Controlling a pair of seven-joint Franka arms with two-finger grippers.
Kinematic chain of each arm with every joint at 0, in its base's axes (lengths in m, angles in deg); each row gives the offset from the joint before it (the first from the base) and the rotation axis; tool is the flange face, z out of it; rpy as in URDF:
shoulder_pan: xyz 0 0 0.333 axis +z
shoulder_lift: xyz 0 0 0 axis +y
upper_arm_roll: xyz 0 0 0.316 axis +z
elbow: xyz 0.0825 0 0 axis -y
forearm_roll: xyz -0.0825 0 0.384 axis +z
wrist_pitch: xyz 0 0 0 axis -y
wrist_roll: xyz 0.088 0 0 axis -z
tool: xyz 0 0 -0.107 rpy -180 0 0
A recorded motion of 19 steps. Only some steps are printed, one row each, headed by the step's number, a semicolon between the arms.
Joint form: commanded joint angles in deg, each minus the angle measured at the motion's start. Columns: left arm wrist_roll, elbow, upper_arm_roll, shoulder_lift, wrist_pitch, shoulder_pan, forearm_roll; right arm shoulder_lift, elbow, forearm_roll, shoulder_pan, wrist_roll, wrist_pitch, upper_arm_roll.
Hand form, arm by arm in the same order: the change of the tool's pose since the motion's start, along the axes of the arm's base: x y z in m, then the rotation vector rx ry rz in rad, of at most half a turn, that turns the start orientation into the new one. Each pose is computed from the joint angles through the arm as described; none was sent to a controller.
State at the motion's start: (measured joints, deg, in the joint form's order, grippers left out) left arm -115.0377 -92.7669 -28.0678 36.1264 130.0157 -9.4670 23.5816; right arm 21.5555 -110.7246 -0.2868 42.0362 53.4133 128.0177 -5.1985
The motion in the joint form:
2: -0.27 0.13 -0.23 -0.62 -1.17 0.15 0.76; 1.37 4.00 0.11 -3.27 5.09 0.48 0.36
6: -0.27 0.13 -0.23 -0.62 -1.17 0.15 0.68; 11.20 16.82 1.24 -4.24 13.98 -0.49 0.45
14: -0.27 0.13 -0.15 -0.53 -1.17 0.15 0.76; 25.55 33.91 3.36 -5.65 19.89 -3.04 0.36
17: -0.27 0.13 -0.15 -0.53 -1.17 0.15 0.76; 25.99 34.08 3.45 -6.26 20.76 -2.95 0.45
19: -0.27 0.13 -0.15 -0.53 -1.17 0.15 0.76; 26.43 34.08 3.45 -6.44 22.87 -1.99 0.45
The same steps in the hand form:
2: -0.0003 0.0012 0.0066 0.0169 -0.0056 -0.0013; 0.0349 -0.0128 0.0155 0.0318 -0.0478 -0.1386
6: -0.0003 0.0012 0.0066 0.0161 -0.0048 -0.0006; 0.0833 0.0122 -0.0005 0.0557 -0.0809 -0.3133
14: 0.0001 0.0019 0.0054 0.0180 -0.0042 -0.0002; 0.1355 0.0332 -0.0491 0.0671 -0.0793 -0.4494
17: 0.0001 0.0019 0.0054 0.0180 -0.0042 -0.0002; 0.1393 0.0275 -0.0533 0.0657 -0.0765 -0.4749
19: 0.0001 0.0019 0.0054 0.0180 -0.0042 -0.0002; 0.1414 0.0260 -0.0575 0.0712 -0.0848 -0.5145

